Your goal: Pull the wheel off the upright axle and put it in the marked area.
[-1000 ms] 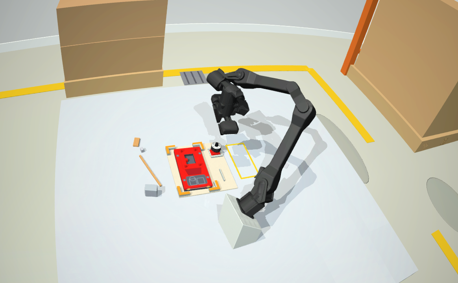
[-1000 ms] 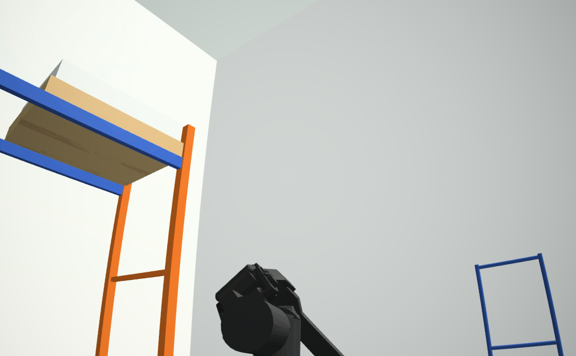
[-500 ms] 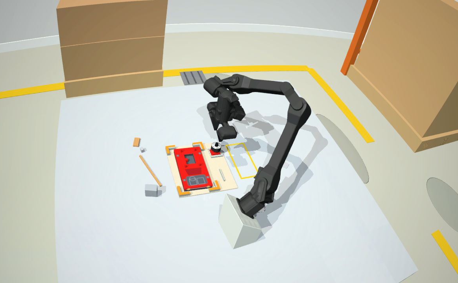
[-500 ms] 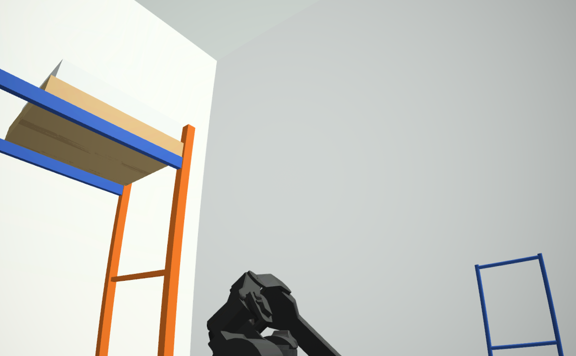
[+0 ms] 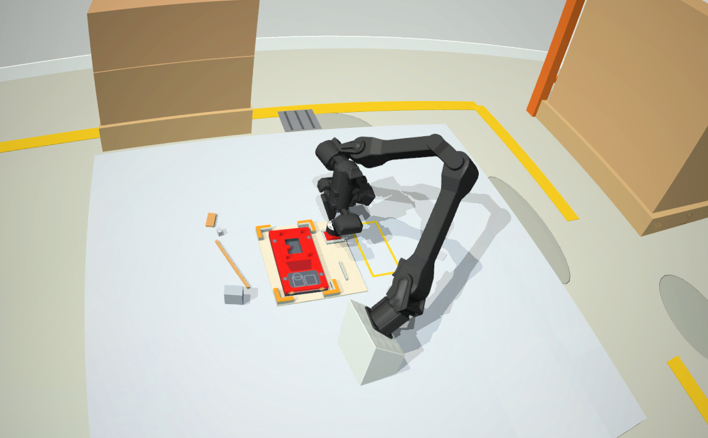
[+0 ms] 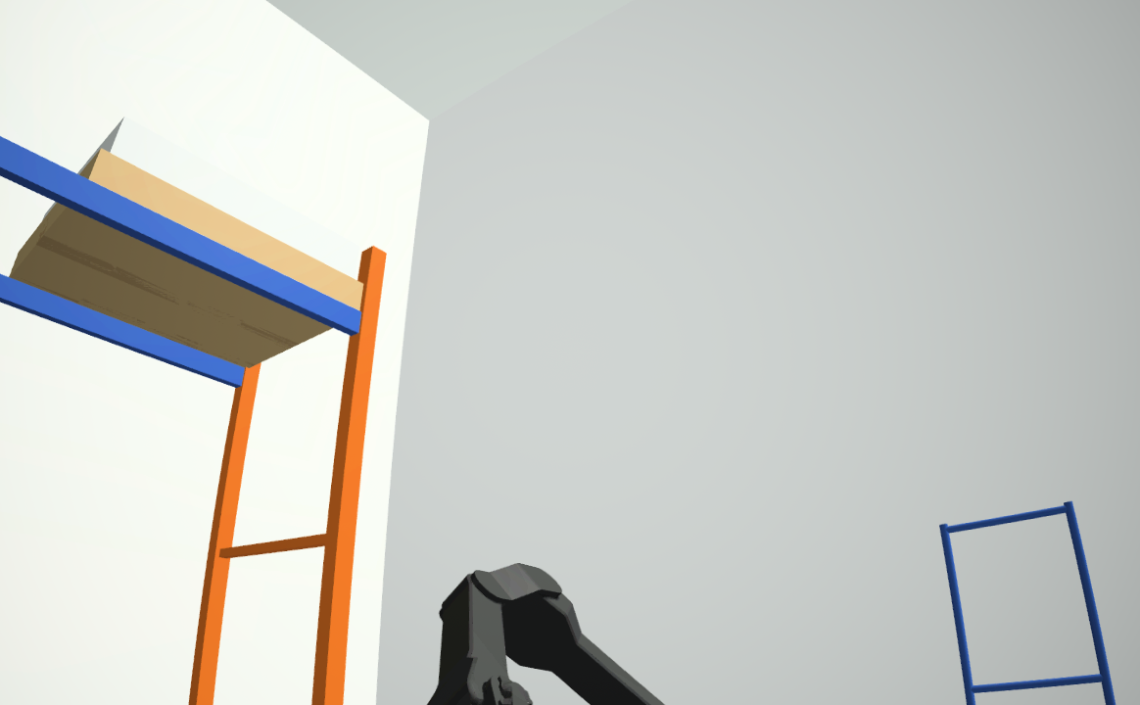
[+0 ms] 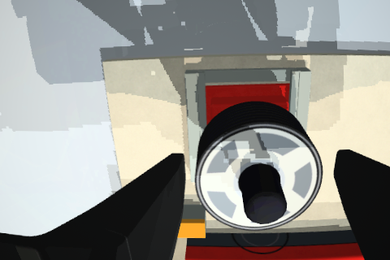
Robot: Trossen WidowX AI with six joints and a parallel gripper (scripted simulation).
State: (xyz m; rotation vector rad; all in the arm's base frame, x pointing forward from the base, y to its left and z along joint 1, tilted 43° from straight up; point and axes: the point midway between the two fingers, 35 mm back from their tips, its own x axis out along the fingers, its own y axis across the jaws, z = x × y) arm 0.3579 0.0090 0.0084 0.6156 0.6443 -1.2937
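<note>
The wheel lies right at my gripper tip. From my gripper tip the other things lie so: upright axle: right at my gripper tip; grey block: 18 cm behind, 28 cm to the left, 2 cm below; thin wooden stick: 7 cm behind, 28 cm to the left, 3 cm below.
</note>
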